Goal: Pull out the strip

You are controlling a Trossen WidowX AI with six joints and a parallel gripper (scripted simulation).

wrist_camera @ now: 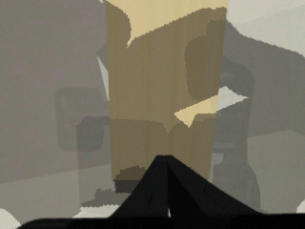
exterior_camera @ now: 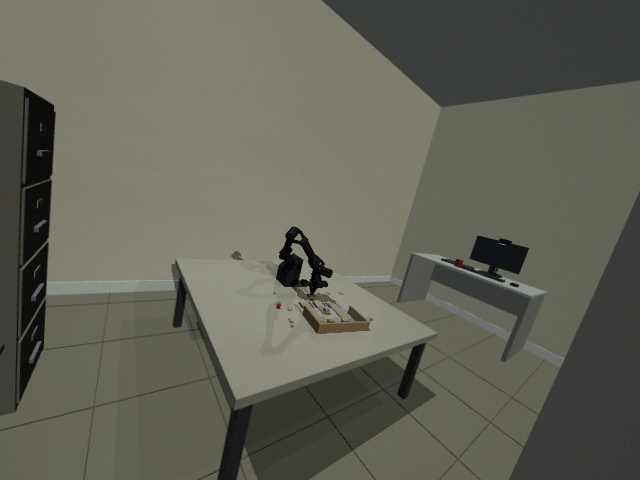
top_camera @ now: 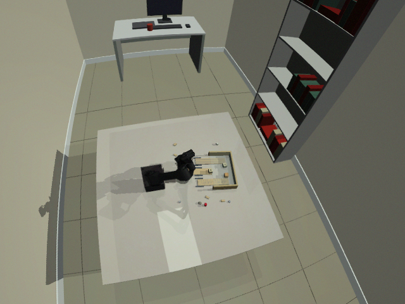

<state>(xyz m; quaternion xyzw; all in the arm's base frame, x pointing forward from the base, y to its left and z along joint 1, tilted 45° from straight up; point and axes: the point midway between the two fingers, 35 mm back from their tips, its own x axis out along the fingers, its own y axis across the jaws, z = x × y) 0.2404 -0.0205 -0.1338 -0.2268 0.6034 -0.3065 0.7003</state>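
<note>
The wooden strip is 110 mm ahead of my gripper tip and 20 mm to the right of it. Round my gripper tip: wooden chip: 300 mm to the right, 260 mm ahead.
</note>
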